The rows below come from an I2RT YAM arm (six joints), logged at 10 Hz.
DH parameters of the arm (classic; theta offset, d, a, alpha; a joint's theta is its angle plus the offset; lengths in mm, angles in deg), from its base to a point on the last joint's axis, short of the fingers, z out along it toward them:
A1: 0 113.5 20 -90
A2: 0 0 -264 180
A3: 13.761 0 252.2 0
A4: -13.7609 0 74 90
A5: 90 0 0 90
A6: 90 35.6 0 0
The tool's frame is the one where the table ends.
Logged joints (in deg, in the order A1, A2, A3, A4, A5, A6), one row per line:
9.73 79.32 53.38 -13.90 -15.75 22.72
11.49 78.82 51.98 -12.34 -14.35 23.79
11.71 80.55 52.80 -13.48 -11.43 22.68
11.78 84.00 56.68 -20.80 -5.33 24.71
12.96 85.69 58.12 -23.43 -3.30 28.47
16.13 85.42 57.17 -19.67 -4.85 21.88
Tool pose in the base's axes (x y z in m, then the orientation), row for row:
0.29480 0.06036 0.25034 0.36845 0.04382 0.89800 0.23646
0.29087 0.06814 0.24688 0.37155 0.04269 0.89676 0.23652
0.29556 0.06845 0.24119 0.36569 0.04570 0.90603 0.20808
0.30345 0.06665 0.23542 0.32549 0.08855 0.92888 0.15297
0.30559 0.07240 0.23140 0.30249 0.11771 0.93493 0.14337
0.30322 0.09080 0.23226 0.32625 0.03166 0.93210 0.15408
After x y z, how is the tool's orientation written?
As a quaternion, w x y z.
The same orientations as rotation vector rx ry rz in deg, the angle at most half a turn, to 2 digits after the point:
6.45 132.10 34.79
6.27 131.73 34.74
6.73 133.46 30.65
13.30 139.51 22.97
17.88 142.02 21.78
4.75 139.94 23.13

